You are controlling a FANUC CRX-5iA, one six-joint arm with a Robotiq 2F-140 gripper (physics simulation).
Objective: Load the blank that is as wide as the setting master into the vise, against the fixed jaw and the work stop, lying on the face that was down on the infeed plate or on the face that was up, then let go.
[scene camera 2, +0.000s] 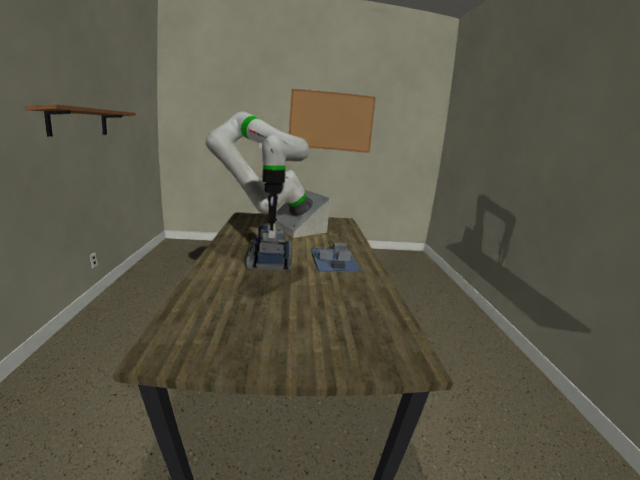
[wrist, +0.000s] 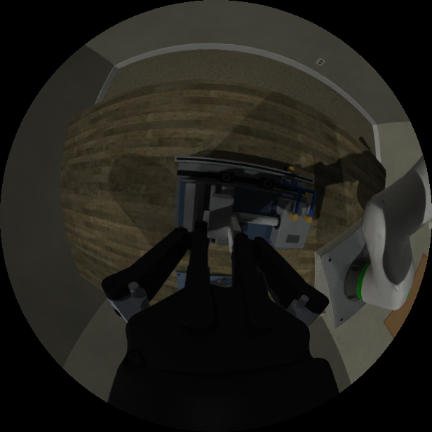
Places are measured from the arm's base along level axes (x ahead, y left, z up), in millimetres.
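Where they show: gripper, fingertip midpoint: (scene camera 2: 271, 236); arm's base, origin of the base link: (scene camera 2: 301, 207).
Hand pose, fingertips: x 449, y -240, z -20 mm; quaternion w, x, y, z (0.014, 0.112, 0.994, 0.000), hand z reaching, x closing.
Things, the pixels of their top centre, and the offset from my fingertips. Level surfaces: height alone.
- vise, middle of its top: (scene camera 2: 271, 235) 51 mm back, 6 mm left, 16 mm down
- blue plate, middle of its top: (scene camera 2: 334, 258) 27 mm ahead, 294 mm left, 107 mm down
- wooden table, its level: 115 mm down
My gripper (scene camera 2: 271, 227) (wrist: 218, 220) points straight down over the vise (scene camera 2: 271, 257) (wrist: 295, 233). It is shut on a grey blank (wrist: 221, 212), which shows between the two fingertips in the wrist view. The fingers and the vise parts hide much of the blank, and its contact with the fixed jaw and the work stop cannot be made out. A pale round rod (wrist: 257, 220) of the vise reaches from the right toward the blank. The blue plate (scene camera 2: 324, 267) (wrist: 187, 277) lies beside the vise and bears several grey blocks (scene camera 2: 343, 255).
Blue pipes (wrist: 298, 200) with yellow tips rise at the right end of the vise in the wrist view. A grey rail (wrist: 245, 166) runs along the vise's far side there. The arm's pale base block (scene camera 2: 315, 222) (wrist: 332, 280) stands behind on the wooden table (scene camera 2: 289, 330).
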